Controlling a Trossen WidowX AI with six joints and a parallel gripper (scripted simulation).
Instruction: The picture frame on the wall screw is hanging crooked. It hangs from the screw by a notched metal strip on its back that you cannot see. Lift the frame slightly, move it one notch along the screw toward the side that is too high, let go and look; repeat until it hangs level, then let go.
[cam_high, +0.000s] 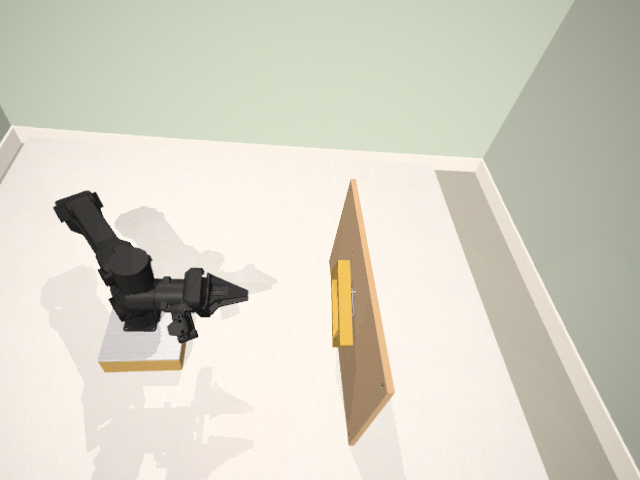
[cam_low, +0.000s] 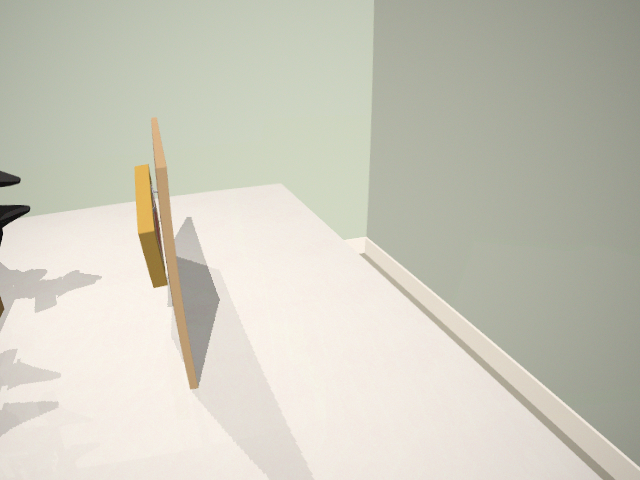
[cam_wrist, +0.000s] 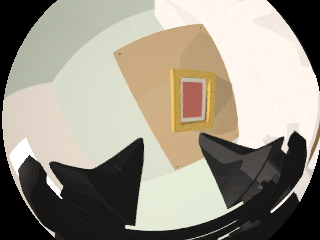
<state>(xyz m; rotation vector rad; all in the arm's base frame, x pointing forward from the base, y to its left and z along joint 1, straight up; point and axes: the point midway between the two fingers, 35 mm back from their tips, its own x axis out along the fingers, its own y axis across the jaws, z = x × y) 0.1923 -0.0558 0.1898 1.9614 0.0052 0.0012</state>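
My gripper tip is now 200 mm short of the yellow picture frame, 30 mm to the right of it and 90 mm above it. Round my gripper tip: wall board 210 mm ahead, 30 mm to the left, 100 mm below.
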